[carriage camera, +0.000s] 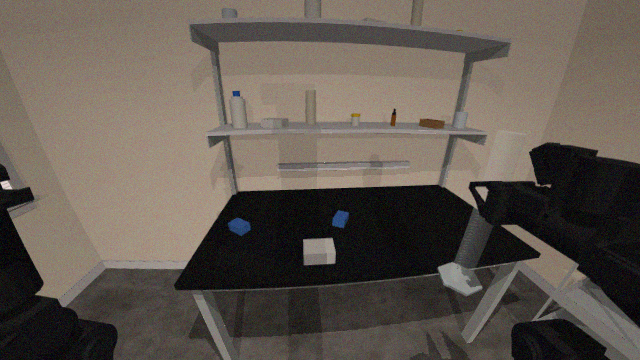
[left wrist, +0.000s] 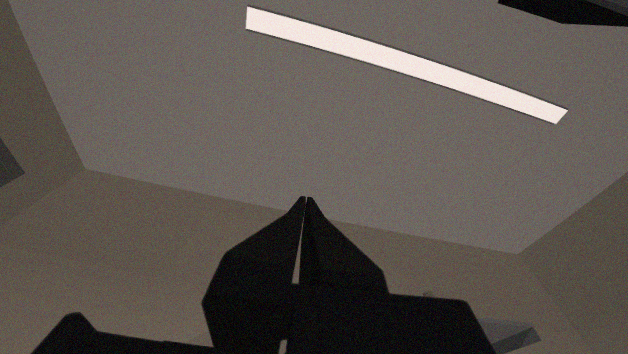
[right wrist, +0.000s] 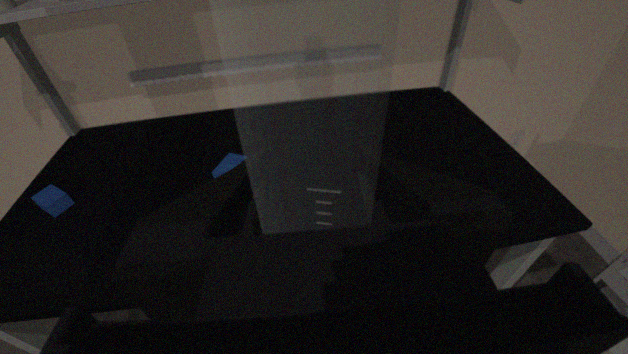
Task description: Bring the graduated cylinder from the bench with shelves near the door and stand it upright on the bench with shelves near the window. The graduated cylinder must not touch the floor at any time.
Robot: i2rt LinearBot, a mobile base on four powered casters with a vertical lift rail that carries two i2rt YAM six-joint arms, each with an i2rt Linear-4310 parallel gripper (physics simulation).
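Places are measured from the left arm's base along level axes (x ahead, y left, z up), in centimetres.
Pixels of known places: left gripper, fingertip midpoint: (left wrist: 305, 204); right gripper, fingertip midpoint: (carriage camera: 479, 184) (right wrist: 310, 156).
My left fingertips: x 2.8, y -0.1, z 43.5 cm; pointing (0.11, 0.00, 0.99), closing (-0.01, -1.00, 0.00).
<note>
Behind a point stands the place of what it marks.
The clear graduated cylinder (carriage camera: 474, 237) @[x 19.6, y -65.0, z 16.8 cm] (right wrist: 315, 165) @[x 19.2, y -66.8, z 30.1 cm] is held roughly upright, slightly tilted in the carriage view. Its pale hexagonal base (carriage camera: 460, 279) @[x 18.9, y -65.3, z 5.7 cm] overlaps the bench's front edge near the right corner; its height against the top is hard to tell. My right gripper (carriage camera: 484, 200) (right wrist: 310, 156) @[x 24.7, y -66.8, z 26.0 cm] is shut on the cylinder's middle. The bench with shelves has a black top (carriage camera: 400, 240) @[x 61.1, y -71.7, z -18.6 cm] (right wrist: 150, 150) @[x 92.0, y -15.0, z -18.6 cm] and stands ahead. My left gripper (left wrist: 305, 204) @[x 2.8, y -0.1, z 43.5 cm] is shut and empty, pointing up toward the ceiling; its fingers show partly at the left edge of the carriage view.
Two blue blocks (carriage camera: 239, 226) @[x 66.2, y 3.3, z -14.6 cm] (carriage camera: 340, 219) @[x 72.7, y -44.8, z -14.6 cm] and a white block (carriage camera: 319, 251) @[x 48.6, y -34.3, z -12.8 cm] lie on the bench. Bottles and small containers stand on the lower shelf (carriage camera: 325, 131) @[x 85.9, y -37.1, z 26.1 cm] and the upper shelf (carriage camera: 350, 34) @[x 100.6, y -49.0, z 70.9 cm]. Part of a white cart (carriage camera: 590, 300) @[x 45.2, y -187.3, z -55.0 cm] shows at the lower right.
</note>
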